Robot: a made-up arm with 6 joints. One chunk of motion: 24 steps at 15 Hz.
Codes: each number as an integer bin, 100 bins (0 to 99) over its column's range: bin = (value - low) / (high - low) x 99, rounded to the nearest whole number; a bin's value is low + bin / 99 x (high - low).
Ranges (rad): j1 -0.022..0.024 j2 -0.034..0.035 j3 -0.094..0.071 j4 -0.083..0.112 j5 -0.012..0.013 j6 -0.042..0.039
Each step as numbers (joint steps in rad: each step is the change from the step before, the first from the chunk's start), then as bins.
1 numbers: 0.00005 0.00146 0.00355 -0.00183 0.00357 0.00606
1 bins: 47 51 59 41 62 59
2 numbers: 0.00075 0.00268 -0.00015 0.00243 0.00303 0.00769
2 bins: 49 53 56 43 60 61
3 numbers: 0.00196 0.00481 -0.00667 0.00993 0.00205 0.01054
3 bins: 52 56 52 47 56 64
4 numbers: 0.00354 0.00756 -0.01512 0.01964 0.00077 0.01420
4 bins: 55 60 47 52 51 69
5 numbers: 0.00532 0.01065 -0.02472 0.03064 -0.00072 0.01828
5 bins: 59 64 42 58 45 74
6 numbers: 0.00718 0.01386 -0.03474 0.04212 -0.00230 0.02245
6 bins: 63 69 36 64 38 79
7 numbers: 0.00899 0.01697 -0.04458 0.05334 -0.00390 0.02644
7 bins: 67 73 30 69 32 84
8 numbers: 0.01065 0.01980 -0.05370 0.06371 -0.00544 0.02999
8 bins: 70 77 24 74 26 88
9 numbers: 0.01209 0.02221 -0.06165 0.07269 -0.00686 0.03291
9 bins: 73 81 19 79 20 92
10 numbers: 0.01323 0.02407 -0.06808 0.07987 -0.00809 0.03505
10 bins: 76 83 16 83 15 94
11 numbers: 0.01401 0.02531 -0.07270 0.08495 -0.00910 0.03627
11 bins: 77 85 13 85 11 96
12 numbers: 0.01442 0.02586 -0.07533 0.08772 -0.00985 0.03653
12 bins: 78 86 11 87 9 96
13 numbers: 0.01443 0.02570 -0.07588 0.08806 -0.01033 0.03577
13 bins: 78 86 11 87 7 95
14 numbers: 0.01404 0.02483 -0.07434 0.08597 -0.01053 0.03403
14 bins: 78 84 12 86 6 93
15 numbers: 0.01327 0.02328 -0.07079 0.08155 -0.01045 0.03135
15 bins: 76 82 14 84 6 90
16 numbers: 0.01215 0.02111 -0.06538 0.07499 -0.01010 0.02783
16 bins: 73 79 17 80 8 85
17 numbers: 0.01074 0.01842 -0.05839 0.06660 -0.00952 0.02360
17 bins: 70 75 21 76 10 80
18 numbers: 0.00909 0.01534 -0.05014 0.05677 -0.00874 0.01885
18 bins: 67 71 26 71 13 74
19 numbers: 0.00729 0.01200 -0.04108 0.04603 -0.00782 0.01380
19 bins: 63 66 32 66 17 68
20 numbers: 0.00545 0.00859 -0.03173 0.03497 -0.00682 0.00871
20 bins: 59 61 37 60 21 62
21 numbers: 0.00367 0.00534 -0.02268 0.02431 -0.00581 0.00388
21 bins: 55 56 43 54 25 56
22 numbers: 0.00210 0.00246 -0.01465 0.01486 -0.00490 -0.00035
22 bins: 52 52 48 50 28 51
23 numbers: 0.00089 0.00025 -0.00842 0.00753 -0.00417 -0.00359
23 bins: 49 49 51 46 31 47
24 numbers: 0.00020 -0.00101 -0.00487 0.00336 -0.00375 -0.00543
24 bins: 48 47 53 44 33 45
